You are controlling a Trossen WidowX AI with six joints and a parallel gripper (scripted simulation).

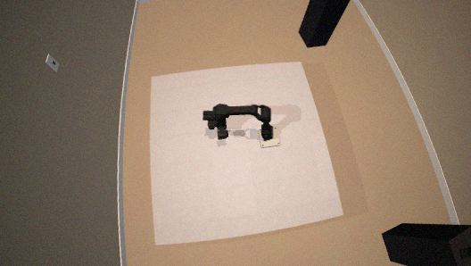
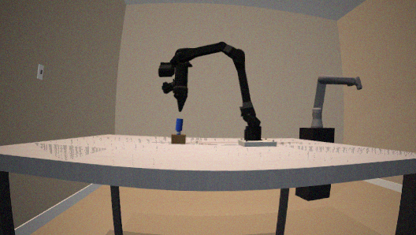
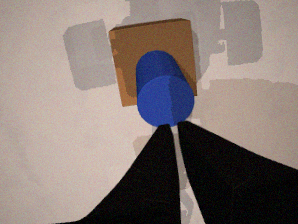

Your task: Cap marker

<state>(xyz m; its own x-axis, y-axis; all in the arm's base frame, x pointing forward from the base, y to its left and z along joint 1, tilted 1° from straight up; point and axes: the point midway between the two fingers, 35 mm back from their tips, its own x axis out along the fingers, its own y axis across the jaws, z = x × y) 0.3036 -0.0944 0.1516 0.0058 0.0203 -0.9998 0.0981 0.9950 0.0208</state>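
The blue cap lies 60 mm below my gripper tip. The rest, counted from my gripper tip: holder block 120 mm below; marker collar 80 mm below.
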